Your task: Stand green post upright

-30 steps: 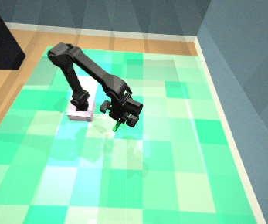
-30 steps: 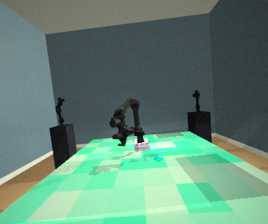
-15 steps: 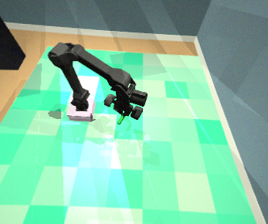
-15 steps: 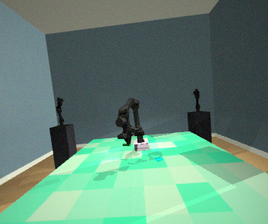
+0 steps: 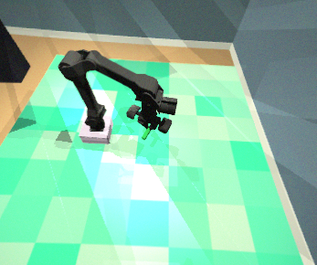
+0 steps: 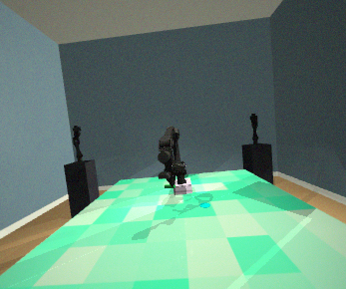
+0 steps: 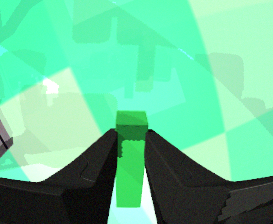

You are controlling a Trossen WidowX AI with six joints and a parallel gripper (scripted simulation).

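My gripper tip is 17 cm to the right of the cyan circle and 13 cm above it. The rest, counted from my gripper tip: green post 1 cm behind, 2 cm to the right.
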